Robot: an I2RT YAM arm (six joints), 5 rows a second.
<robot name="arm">
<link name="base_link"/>
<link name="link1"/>
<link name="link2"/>
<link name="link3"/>
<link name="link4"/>
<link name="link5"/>
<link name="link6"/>
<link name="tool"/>
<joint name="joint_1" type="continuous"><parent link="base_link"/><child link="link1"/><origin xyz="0 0 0.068"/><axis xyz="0 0 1"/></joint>
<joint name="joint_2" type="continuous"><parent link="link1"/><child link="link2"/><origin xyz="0.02 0.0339 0.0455" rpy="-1.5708 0 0"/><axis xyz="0 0 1"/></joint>
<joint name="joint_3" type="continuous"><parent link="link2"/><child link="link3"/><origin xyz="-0.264 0 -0.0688" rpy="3.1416 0 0"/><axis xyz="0 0 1"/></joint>
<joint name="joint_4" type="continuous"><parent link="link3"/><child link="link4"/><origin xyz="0.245 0.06 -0.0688"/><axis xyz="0 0 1"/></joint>
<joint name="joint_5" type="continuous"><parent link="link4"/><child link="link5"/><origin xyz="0.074 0.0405 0.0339" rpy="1.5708 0 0"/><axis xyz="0 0 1"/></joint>
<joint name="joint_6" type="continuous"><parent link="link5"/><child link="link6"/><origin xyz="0.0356 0 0.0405" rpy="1.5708 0 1.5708"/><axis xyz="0 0 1"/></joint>
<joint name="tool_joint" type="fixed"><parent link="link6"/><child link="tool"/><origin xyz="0 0 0" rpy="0 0 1.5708"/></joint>
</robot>
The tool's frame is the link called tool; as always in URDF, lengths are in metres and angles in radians. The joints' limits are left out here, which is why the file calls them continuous.
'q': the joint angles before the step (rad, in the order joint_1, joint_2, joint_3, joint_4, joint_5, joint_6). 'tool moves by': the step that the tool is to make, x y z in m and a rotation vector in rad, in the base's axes. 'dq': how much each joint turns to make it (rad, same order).
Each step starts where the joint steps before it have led.
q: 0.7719, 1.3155, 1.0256, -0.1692, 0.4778, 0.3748
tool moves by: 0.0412, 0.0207, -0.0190, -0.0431, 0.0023, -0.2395
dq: -0.0227, 0.2080, 0.1218, 0.0034, 0.2046, 0.0931
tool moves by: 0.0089, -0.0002, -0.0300, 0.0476, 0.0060, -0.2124
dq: -0.0067, 0.0762, -0.0164, -0.0199, 0.1486, 0.2036
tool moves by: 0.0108, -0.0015, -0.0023, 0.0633, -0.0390, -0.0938
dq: -0.0205, 0.0346, 0.0236, 0.0121, 0.0455, 0.0932
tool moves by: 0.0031, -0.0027, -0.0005, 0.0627, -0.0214, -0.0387
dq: -0.0112, 0.0031, -0.0006, 0.0091, 0.0017, 0.0674
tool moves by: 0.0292, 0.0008, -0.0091, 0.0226, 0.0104, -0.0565
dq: -0.0487, 0.1016, 0.0847, -0.0053, -0.0085, 0.0371
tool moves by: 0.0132, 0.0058, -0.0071, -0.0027, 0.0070, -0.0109
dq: -0.0089, 0.0608, 0.0480, 0.0022, 0.0002, 0.0045
